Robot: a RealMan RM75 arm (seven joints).
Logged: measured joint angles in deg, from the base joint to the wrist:
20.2 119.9 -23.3 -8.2 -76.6 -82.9 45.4
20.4 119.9 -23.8 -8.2 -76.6 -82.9 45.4
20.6 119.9 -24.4 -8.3 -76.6 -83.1 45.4
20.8 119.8 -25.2 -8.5 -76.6 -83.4 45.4
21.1 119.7 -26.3 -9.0 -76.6 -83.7 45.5
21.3 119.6 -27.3 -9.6 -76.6 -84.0 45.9
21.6 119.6 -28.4 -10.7 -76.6 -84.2 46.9
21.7 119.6 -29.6 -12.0 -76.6 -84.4 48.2
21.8 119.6 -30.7 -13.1 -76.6 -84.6 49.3
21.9 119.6 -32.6 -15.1 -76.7 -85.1 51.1
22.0 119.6 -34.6 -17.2 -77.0 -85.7 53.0
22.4 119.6 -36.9 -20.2 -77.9 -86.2 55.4
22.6 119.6 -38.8 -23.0 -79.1 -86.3 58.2
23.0 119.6 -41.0 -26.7 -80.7 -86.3 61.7
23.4 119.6 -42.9 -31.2 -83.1 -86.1 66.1
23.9 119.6 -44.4 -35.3 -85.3 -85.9 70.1
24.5 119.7 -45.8 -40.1 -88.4 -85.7 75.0
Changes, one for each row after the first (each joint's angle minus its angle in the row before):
0.2 0.0 -0.5 0.0 0.0 0.0 0.0
0.2 0.0 -0.6 -0.1 0.0 -0.2 0.0
0.2 -0.1 -0.8 -0.2 0.0 -0.3 0.0
0.3 -0.1 -1.1 -0.5 0.0 -0.3 0.1
0.2 -0.1 -1.0 -0.6 0.0 -0.3 0.4
0.3 0.0 -1.1 -1.1 0.0 -0.2 1.0
0.1 0.0 -1.2 -1.3 0.0 -0.2 1.3
0.1 0.0 -1.1 -1.1 0.0 -0.2 1.1
0.1 0.0 -1.9 -2.0 -0.1 -0.5 1.8
0.1 0.0 -2.0 -2.1 -0.3 -0.6 1.9
0.4 0.0 -2.3 -3.0 -0.9 -0.5 2.4
0.2 0.0 -1.9 -2.8 -1.2 -0.1 2.8
0.4 0.0 -2.2 -3.7 -1.6 0.0 3.5
0.4 0.0 -1.9 -4.5 -2.4 0.2 4.4
0.5 0.0 -1.5 -4.1 -2.2 0.2 4.0
0.6 0.1 -1.4 -4.8 -3.1 0.2 4.9

